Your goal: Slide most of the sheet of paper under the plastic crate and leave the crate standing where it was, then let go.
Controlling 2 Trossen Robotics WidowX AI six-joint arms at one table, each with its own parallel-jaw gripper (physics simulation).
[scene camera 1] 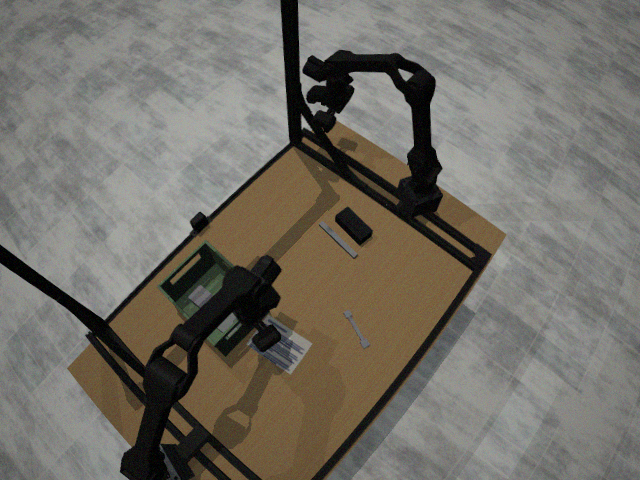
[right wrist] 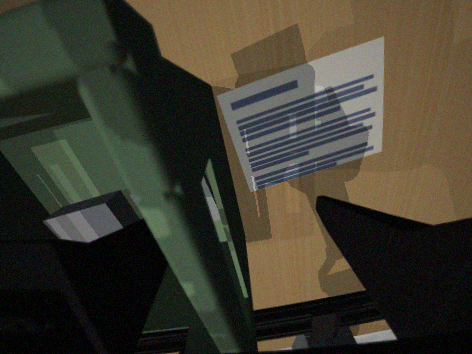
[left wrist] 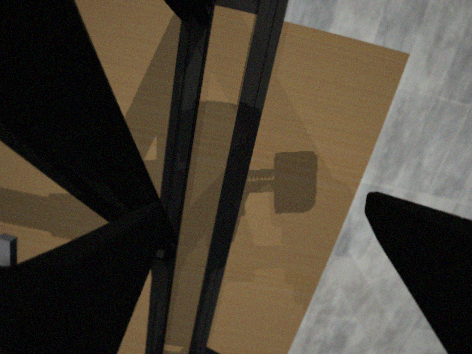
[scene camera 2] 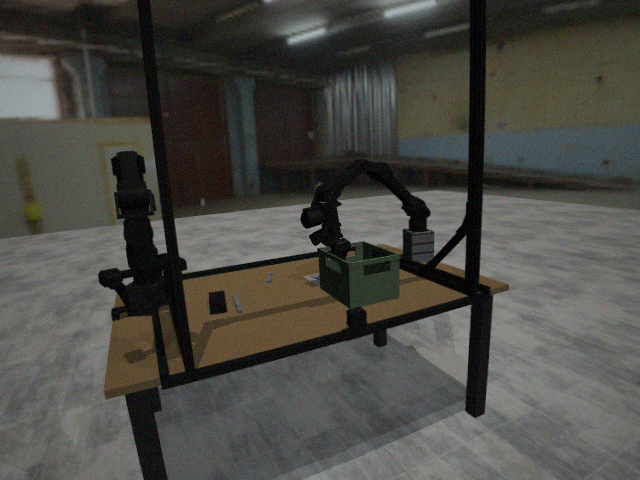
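The green plastic crate (scene camera 1: 177, 281) (scene camera 2: 361, 286) (right wrist: 147, 197) stands on the table near its left edge in scene camera 1. The white sheet of paper (scene camera 1: 290, 352) (scene camera 2: 311, 278) (right wrist: 340, 67) with blue lines lies flat on the table right beside the crate's wall; I cannot tell whether its edge is under the crate. My right gripper (scene camera 1: 266, 337) (scene camera 2: 339, 248) (right wrist: 249, 206) is open, low at the crate's wall on the paper side, with the rim between its fingers. My left gripper (scene camera 1: 325, 119) (left wrist: 263, 207) is open and empty, raised high over the far table corner.
A black block (scene camera 1: 353, 225) (scene camera 2: 217, 302) and a grey bar (scene camera 1: 337, 239) (scene camera 2: 237, 303) lie near the left arm's base. A small grey tool (scene camera 1: 357, 329) (scene camera 2: 270, 277) lies mid-table. A grey block (scene camera 1: 199, 295) (right wrist: 87, 221) sits inside the crate. Black frame posts (scene camera 1: 290, 71) (scene camera 2: 475, 143) stand at the corners.
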